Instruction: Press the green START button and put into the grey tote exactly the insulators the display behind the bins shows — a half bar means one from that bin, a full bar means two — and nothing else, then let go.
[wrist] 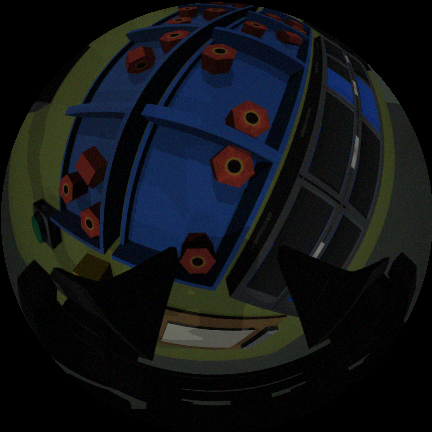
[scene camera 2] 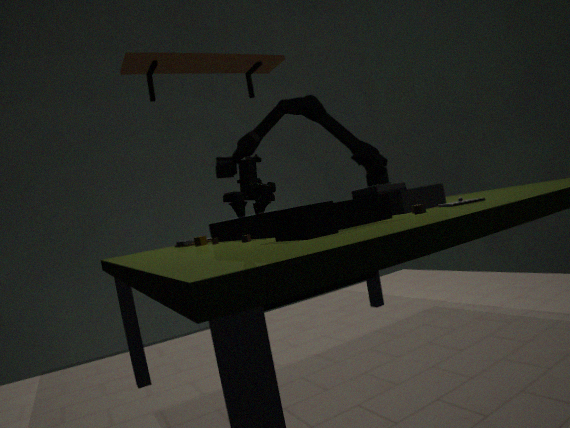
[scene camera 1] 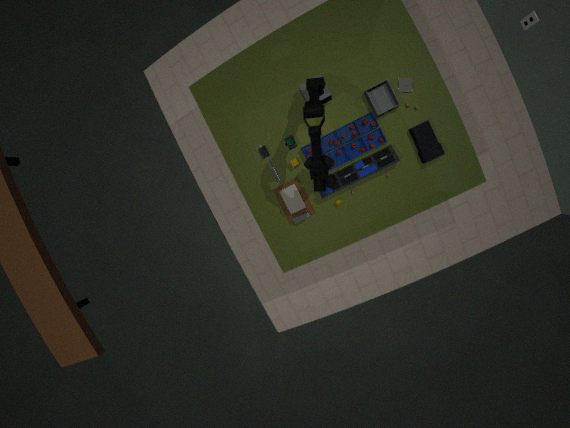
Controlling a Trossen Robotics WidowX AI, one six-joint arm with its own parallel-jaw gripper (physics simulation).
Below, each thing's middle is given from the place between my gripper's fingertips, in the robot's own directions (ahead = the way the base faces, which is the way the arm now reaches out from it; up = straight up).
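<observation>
The dark display panel (scene camera 2: 259, 226) has my hand 10 mm above it, 50 mm short of it and 190 mm to the right of it, and going by their middles it's the nearest to my hand of the things named here. There's a green START button (wrist: 44, 229) that's 120 mm to the right of my hand, 220 mm behind it and 10 mm below it. The grey tote (scene camera 2: 401, 201) is 290 mm behind my hand, 430 mm to the left and 10 mm below, while the black box (scene camera 2: 311, 221) is 590 mm to the left of my hand, 10 mm behind it and 10 mm below it. Going by their middles, that black box is the farthest from my hand of the things named here.
</observation>
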